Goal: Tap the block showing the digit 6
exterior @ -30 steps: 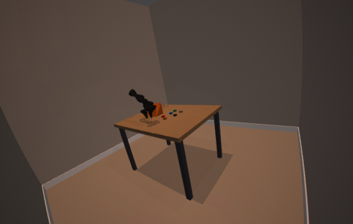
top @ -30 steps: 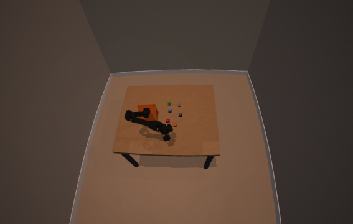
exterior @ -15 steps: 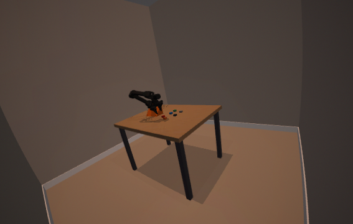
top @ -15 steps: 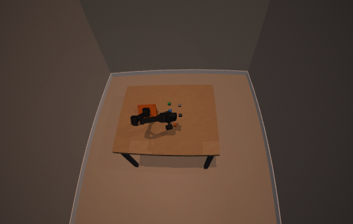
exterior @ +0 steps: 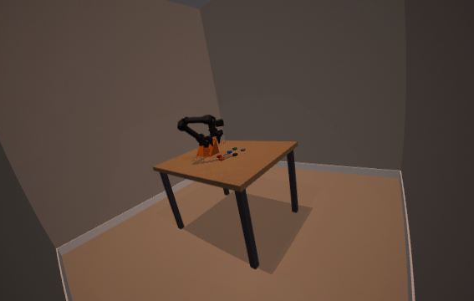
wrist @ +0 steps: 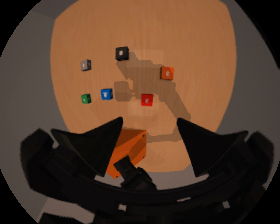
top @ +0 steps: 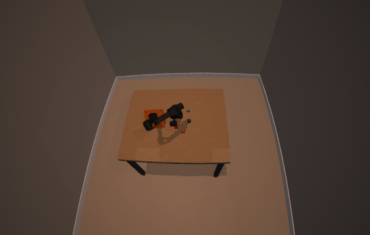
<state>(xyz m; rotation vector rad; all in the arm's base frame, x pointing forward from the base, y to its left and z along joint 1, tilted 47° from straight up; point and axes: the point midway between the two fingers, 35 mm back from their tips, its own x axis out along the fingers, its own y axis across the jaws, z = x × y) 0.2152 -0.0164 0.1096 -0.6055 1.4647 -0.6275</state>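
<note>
My gripper tip is now 13 cm to the right of the blue block, 11 cm above it and 2 cm short of it. The rest, counted from my gripper tip: black block: 14 cm ahead, 11 cm below, 7 cm to the left; red block: 11 cm below; orange block: 11 cm below, 8 cm ahead, 5 cm to the right.
</note>
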